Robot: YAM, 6 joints.
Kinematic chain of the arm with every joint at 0, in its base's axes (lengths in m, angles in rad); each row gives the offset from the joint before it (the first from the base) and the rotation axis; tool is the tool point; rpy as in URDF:
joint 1: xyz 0 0 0.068 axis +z
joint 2: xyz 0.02 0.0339 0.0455 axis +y
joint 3: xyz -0.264 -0.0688 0 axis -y
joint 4: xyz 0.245 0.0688 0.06 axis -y
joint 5: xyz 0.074 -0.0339 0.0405 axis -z
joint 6: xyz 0.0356 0 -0.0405 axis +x
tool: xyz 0 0 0 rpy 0 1.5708 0
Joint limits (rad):
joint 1: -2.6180..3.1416
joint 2: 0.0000..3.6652
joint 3: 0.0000..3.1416
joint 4: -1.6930..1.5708
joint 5: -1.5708..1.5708
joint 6: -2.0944..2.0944
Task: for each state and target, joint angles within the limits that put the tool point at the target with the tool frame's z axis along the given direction. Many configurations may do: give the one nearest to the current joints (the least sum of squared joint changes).
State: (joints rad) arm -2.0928 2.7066 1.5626 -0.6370 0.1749 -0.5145
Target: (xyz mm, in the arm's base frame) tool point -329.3 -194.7 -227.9 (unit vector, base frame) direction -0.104 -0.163 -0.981
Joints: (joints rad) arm -2.6159 3.1199 1.6305 0.0919 -0.0889 -0.5145
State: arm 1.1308 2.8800 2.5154 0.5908 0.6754 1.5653
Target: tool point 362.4 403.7 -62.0 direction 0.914 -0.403 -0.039
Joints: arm 0.9028 3.0734 2.0348 0.8838 1.3151 1.5653
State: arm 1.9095 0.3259 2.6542 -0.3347 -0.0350 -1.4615
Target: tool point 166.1 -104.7 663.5 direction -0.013 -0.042 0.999
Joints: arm 2.5869 0.8047 2.2629 0.1237 -0.0426 -1.4615
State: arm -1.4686 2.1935 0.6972 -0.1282 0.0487 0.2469
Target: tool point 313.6 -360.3 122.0 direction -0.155 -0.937 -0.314
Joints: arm -0.7975 2.2604 1.3935 0.3576 0.8713 0.2469
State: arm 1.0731 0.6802 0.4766 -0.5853 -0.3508 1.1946
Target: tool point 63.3 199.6 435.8 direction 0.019 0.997 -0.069
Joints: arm 1.2062 0.9881 1.1981 -0.2834 -0.3447 1.1946
